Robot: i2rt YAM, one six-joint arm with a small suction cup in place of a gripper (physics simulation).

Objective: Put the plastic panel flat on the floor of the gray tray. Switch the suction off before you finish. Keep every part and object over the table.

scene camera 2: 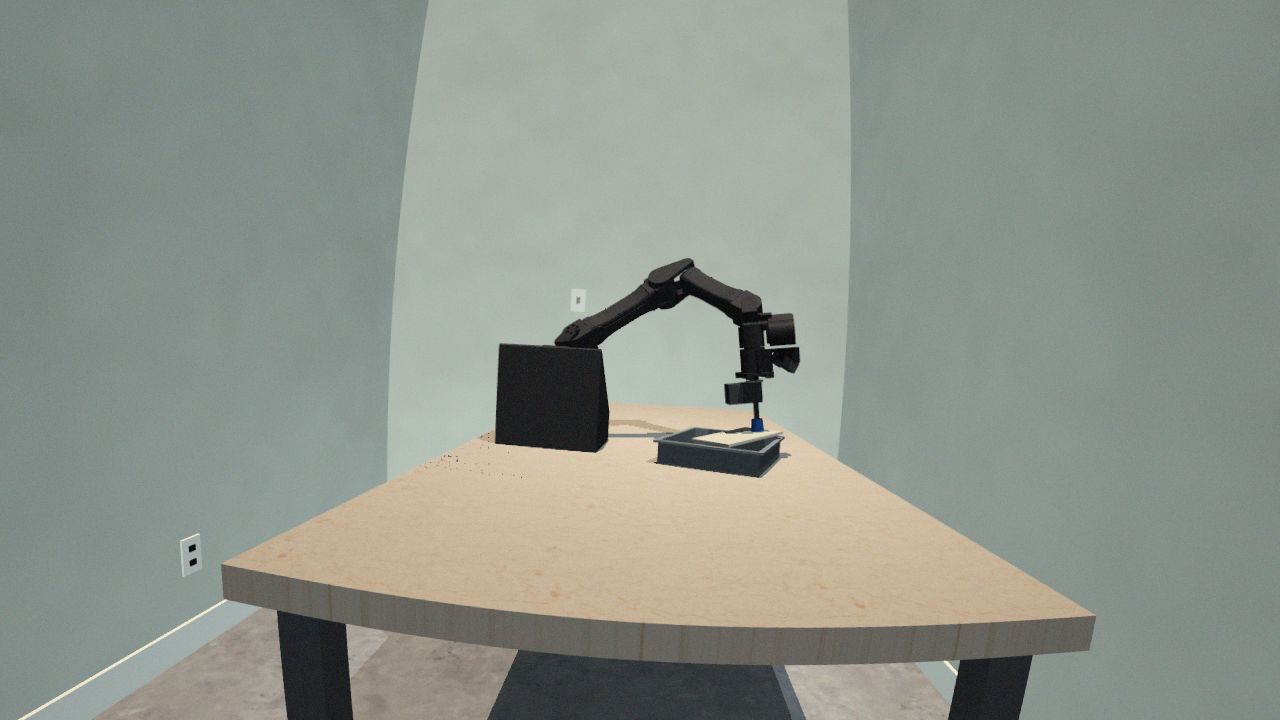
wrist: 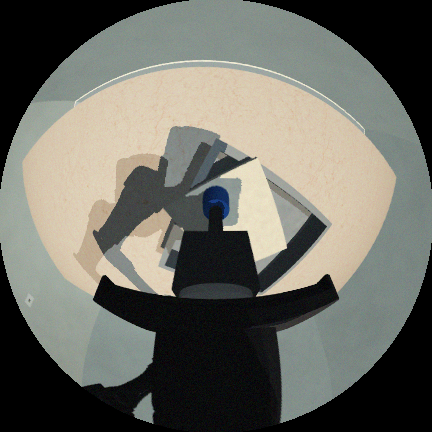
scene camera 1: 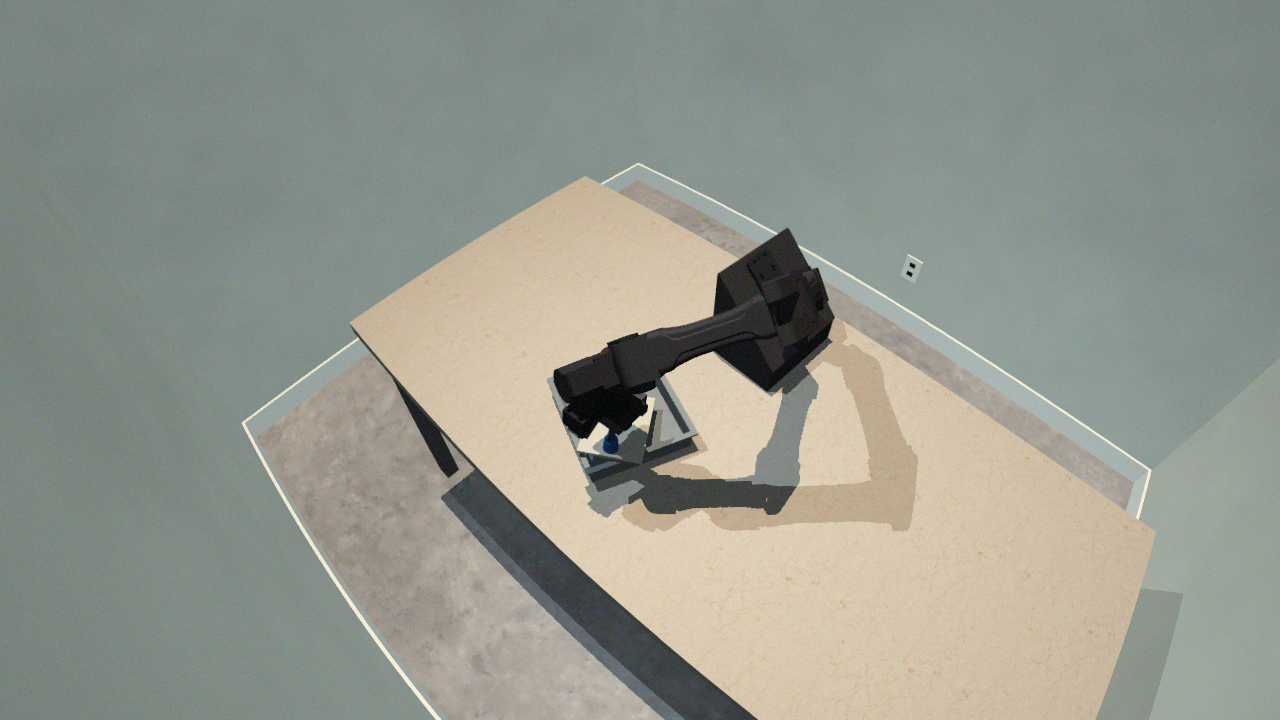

In view: a gray tray (scene camera 1: 670, 430) and a plastic panel (scene camera 1: 632, 443).
The gray tray is seen too in the wrist view (wrist: 303, 225). The plastic panel shows as well in scene camera 2 (scene camera 2: 739, 436) and in the wrist view (wrist: 251, 206).
